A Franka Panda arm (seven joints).
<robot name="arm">
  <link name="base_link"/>
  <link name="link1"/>
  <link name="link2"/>
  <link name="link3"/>
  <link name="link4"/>
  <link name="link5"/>
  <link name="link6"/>
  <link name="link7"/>
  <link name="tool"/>
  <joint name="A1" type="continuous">
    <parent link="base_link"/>
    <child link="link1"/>
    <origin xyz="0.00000 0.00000 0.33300" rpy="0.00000 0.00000 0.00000"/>
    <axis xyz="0 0 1"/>
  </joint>
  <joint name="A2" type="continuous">
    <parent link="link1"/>
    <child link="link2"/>
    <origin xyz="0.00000 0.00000 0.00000" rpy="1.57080 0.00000 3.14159"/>
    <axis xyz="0 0 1"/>
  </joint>
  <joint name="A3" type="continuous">
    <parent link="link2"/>
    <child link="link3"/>
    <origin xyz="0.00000 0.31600 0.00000" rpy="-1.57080 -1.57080 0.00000"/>
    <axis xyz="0 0 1"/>
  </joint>
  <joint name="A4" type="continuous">
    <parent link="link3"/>
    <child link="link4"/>
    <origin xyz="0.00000 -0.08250 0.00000" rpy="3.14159 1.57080 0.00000"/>
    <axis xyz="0 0 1"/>
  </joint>
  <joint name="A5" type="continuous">
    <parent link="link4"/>
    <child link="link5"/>
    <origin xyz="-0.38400 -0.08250 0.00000" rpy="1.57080 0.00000 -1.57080"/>
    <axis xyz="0 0 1"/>
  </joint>
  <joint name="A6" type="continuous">
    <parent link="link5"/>
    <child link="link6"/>
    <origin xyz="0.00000 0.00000 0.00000" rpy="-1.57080 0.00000 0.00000"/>
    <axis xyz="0 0 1"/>
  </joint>
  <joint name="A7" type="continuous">
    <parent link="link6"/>
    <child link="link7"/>
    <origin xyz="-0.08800 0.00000 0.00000" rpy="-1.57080 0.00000 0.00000"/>
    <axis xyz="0 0 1"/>
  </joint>
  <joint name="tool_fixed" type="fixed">
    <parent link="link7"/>
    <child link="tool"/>
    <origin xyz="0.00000 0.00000 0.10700" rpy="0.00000 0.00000 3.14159"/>
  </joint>
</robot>
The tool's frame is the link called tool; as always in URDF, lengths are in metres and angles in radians. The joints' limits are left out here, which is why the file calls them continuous.
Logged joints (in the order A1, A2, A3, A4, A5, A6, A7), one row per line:
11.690, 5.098, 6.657, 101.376, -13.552, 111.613, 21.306
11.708, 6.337, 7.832, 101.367, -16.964, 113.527, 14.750
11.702, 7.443, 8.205, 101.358, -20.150, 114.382, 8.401
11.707, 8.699, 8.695, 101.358, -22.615, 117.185, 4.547
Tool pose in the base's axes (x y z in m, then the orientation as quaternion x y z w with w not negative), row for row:
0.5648, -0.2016, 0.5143, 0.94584, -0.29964, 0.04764, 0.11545
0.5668, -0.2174, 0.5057, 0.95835, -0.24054, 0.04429, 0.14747
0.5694, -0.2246, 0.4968, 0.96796, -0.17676, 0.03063, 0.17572
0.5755, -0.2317, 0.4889, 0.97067, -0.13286, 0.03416, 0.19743
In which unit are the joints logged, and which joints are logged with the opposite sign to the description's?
The joints are logged in degrees. Opposite sign: A1, A3, A4.
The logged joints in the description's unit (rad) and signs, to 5 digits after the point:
-0.20403, 0.08898, -0.11619, -1.76934, -0.23653, 1.94801, 0.37186
-0.20434, 0.11060, -0.13669, -1.76919, -0.29608, 1.98142, 0.25744
-0.20424, 0.12990, -0.14320, -1.76903, -0.35168, 1.99634, 0.14663
-0.20433, 0.15183, -0.15176, -1.76903, -0.39471, 2.04526, 0.07936

